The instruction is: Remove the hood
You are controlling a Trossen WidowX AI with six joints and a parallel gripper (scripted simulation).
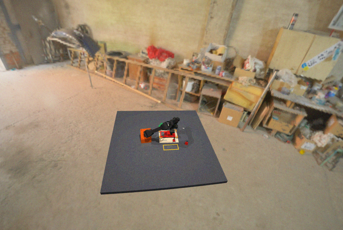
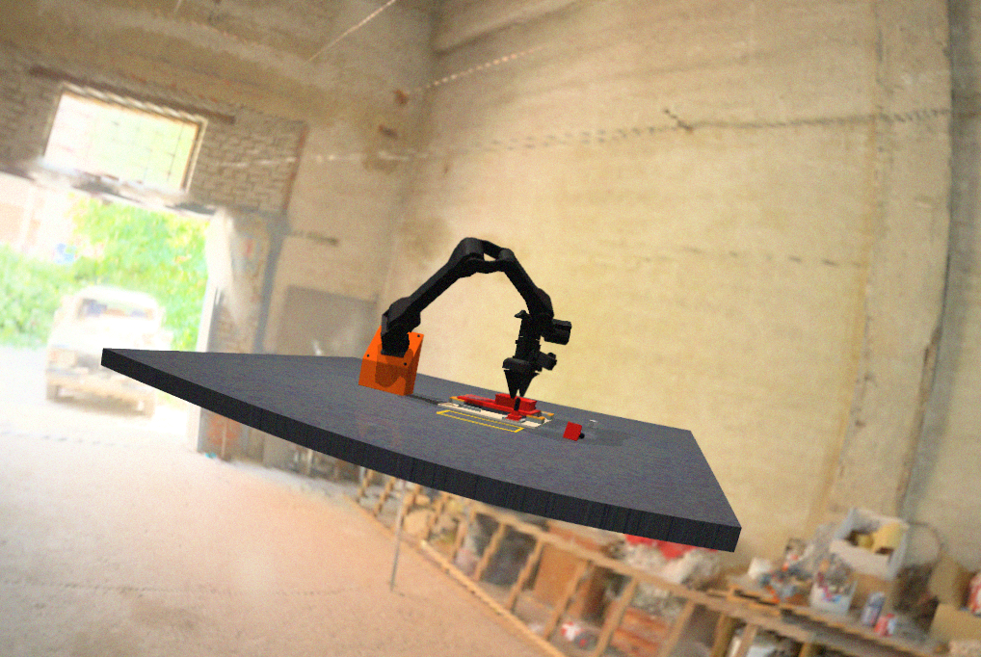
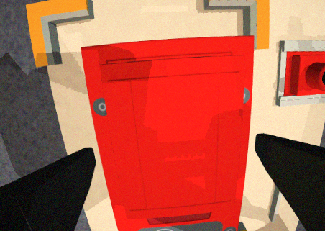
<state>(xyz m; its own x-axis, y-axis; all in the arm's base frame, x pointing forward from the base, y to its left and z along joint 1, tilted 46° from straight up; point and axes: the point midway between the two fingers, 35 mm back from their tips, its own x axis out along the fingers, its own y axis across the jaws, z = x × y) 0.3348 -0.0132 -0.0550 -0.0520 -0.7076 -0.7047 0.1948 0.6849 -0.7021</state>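
Right now the red hood is 10 mm below my gripper tip. From my gripper tip the other things lie so: dark ring (30 mm ahead, 180 mm to the left, 40 mm below); then green square (70 mm behind, 220 mm to the left, 50 mm below); then grey piece (220 mm ahead, 70 mm to the left, 40 mm below).
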